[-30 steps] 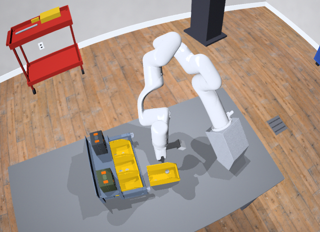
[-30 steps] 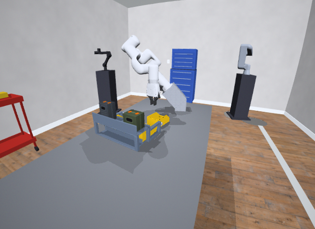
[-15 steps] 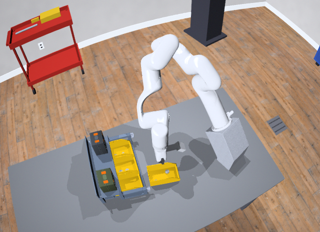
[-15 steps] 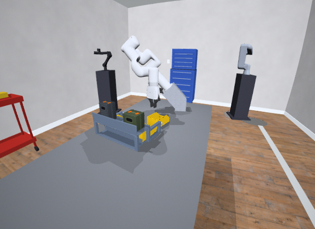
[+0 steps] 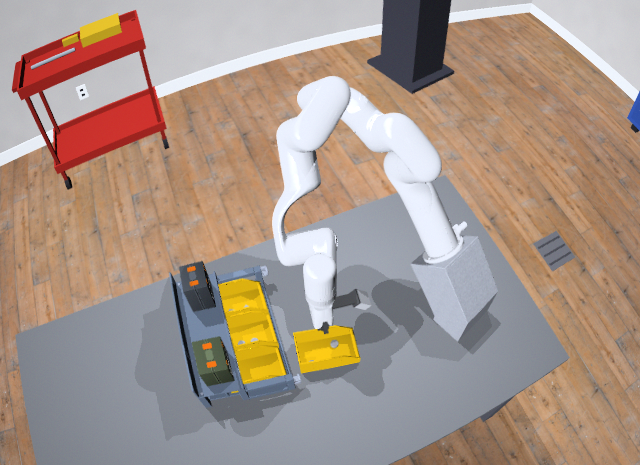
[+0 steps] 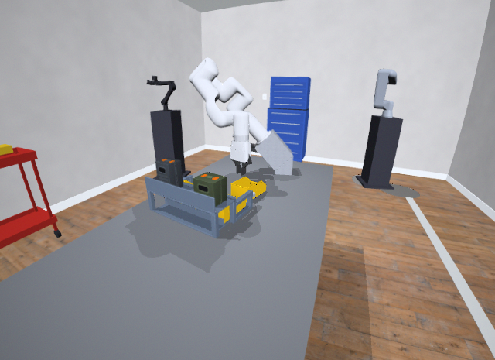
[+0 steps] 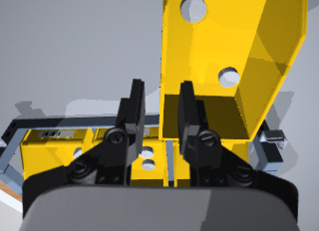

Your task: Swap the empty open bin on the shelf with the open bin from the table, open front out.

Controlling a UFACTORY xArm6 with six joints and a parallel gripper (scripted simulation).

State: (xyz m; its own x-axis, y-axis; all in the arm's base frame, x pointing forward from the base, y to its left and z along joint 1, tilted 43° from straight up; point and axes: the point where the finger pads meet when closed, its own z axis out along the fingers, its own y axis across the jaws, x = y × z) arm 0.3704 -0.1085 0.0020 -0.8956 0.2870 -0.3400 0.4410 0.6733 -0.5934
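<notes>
Now: hand 11 cm above the shelf lip, 9 cm to the left of it and 9 cm short of it. Round my hand: olive box (31 cm ahead, 6 cm to the right, 3 cm above); dark grey box (27 cm to the right, 23 cm ahead, 4 cm above).
</notes>
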